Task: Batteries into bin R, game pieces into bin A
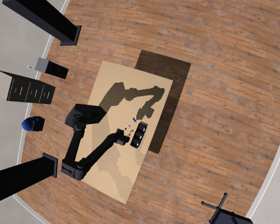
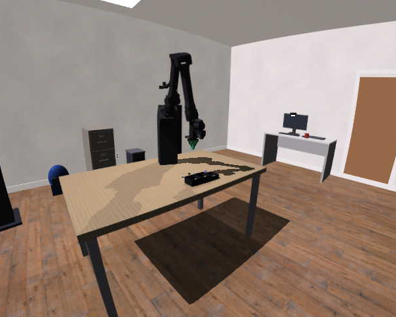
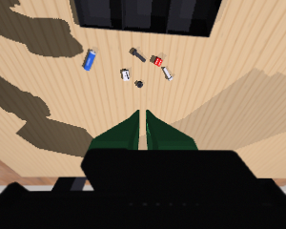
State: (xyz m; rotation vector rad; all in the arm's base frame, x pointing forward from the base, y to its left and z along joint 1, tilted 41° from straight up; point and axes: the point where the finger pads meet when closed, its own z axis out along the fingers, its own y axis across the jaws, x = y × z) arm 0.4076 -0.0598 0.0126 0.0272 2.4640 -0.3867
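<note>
Right now the black divided bin is 110 mm ahead of my hand, 20 mm to the right of it and 190 mm below it. Round my hand: black bolt 30 mm ahead, 10 mm to the left, 210 mm below; pale piece 10 mm behind, 40 mm to the left, 210 mm below; red die 10 mm ahead, 40 mm to the right, 210 mm below.
</note>
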